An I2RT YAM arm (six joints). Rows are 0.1 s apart.
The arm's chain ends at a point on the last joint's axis. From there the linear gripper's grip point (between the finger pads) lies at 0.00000 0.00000 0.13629 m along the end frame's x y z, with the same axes.
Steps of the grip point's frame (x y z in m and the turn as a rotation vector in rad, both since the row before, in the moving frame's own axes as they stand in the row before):
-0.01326, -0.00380, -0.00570, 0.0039, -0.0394, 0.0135
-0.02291, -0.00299, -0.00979, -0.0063, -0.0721, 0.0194
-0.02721, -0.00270, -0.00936, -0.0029, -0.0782, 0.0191
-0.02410, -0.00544, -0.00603, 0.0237, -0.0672, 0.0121
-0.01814, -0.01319, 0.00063, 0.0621, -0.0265, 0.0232
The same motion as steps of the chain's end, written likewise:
-0.00790, -0.00323, -0.00559, 0.0039, -0.0394, 0.0135
-0.01308, -0.00375, -0.00943, -0.0063, -0.0721, 0.0194
-0.01656, -0.00299, -0.00894, -0.0029, -0.0782, 0.0191
-0.01497, -0.00216, -0.00568, 0.0237, -0.0672, 0.0121
-0.01463, -0.00469, 0.00094, 0.0621, -0.0265, 0.0232

